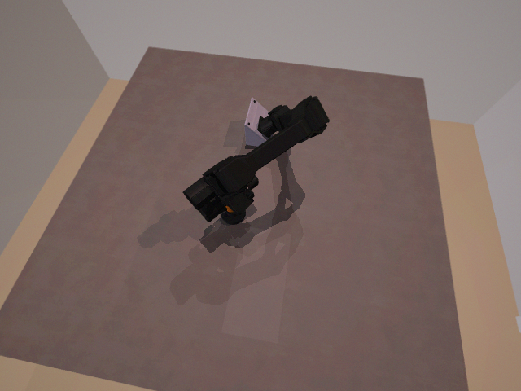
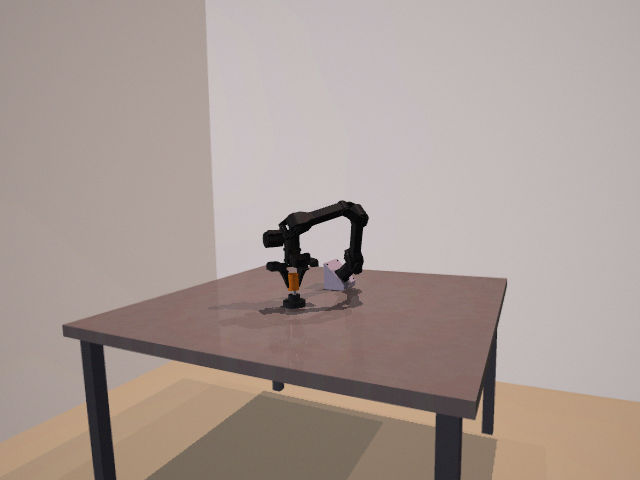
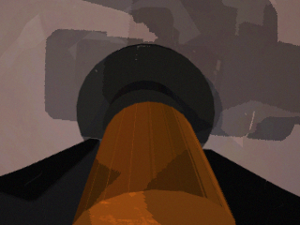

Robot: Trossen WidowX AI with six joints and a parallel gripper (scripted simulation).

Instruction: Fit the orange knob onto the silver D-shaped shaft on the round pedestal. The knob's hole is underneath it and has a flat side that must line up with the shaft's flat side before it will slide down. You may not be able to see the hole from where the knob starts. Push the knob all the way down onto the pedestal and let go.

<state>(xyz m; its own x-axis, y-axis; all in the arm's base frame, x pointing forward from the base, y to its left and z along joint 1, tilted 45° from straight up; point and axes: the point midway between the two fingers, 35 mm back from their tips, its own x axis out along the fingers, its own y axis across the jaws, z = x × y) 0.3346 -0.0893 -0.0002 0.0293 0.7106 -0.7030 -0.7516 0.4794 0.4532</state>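
Now: gripper tip 3 cm below the orange knob. The rest, counted from my gripper tip: black round pedestal: 4 cm below.
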